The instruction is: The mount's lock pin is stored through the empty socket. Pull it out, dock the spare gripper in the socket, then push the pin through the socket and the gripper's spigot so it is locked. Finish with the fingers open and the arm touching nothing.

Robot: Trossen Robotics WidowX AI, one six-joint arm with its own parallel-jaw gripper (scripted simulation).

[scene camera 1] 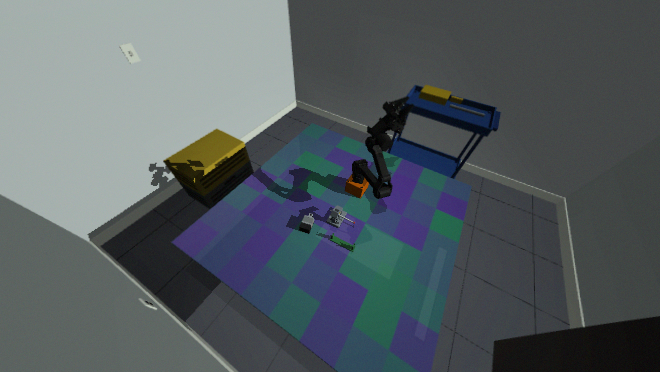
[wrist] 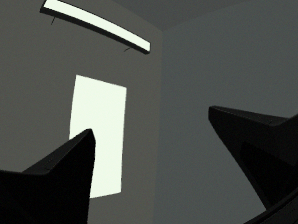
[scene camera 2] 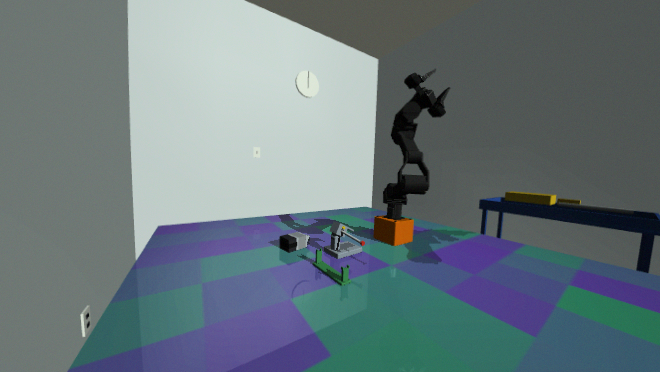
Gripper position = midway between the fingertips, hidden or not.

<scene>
My gripper (scene camera 2: 442, 78) is open, with nothing in its grasp. I also see a grey mount (scene camera 2: 338, 250).
My gripper also shows in scene camera 1 (scene camera 1: 411, 100) and in the wrist view (wrist: 153, 123).
</scene>
